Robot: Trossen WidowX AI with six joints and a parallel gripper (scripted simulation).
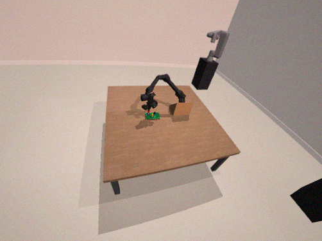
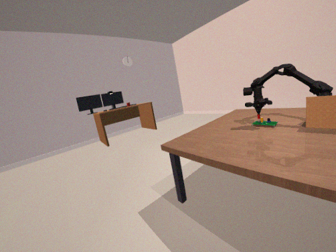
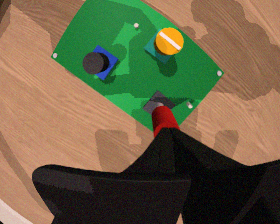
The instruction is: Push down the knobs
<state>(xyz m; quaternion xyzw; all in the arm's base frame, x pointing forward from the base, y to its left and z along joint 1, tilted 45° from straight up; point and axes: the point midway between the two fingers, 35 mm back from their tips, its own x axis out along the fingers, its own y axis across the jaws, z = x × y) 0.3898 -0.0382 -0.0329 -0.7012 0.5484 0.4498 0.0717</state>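
The red knob lies 10 mm below my gripper tip. The rest, counted from my gripper tip: yellow knob: 30 mm behind, 50 mm to the left, 30 mm below.
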